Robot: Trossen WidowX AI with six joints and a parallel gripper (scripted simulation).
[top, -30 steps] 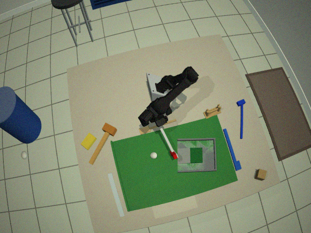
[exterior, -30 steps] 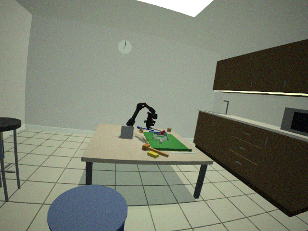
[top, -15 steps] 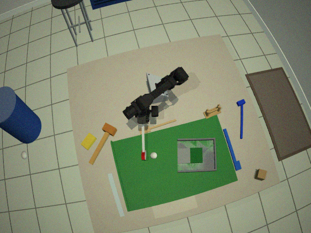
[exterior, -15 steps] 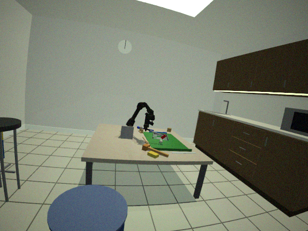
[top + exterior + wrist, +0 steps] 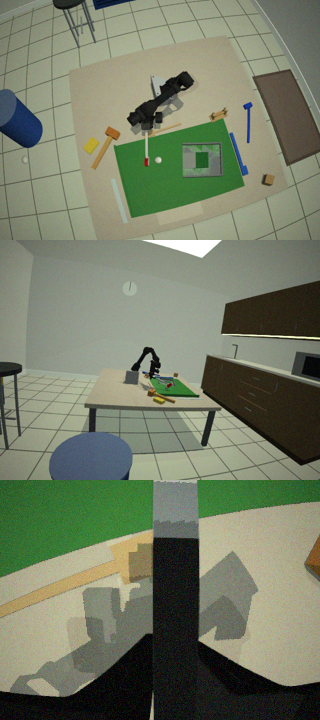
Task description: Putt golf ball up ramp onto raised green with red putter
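The wooden paddle is 3 cm ahead of my gripper tip, 6 cm to the left of it and 10 cm below it. The rest, counted from my gripper tip: white golf ball 22 cm ahead, 2 cm to the left, 8 cm below; then green mat 29 cm ahead, 14 cm to the left, 11 cm below; then yellow block 5 cm ahead, 38 cm to the right, 9 cm below.
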